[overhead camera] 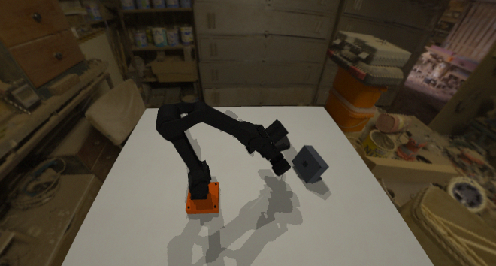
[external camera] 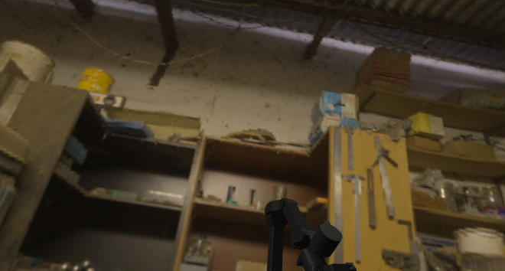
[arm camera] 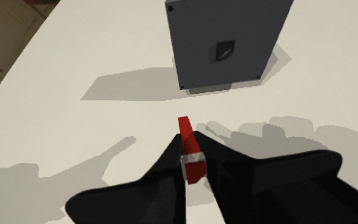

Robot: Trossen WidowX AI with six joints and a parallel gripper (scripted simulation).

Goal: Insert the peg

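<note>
Now: gripper tip 14 cm short of the dark sloped panel, 3 cm to the left of it and 2 cm above it. From my gripper tip the other things lie so: red peg: 1 cm behind, 1 cm above.
</note>
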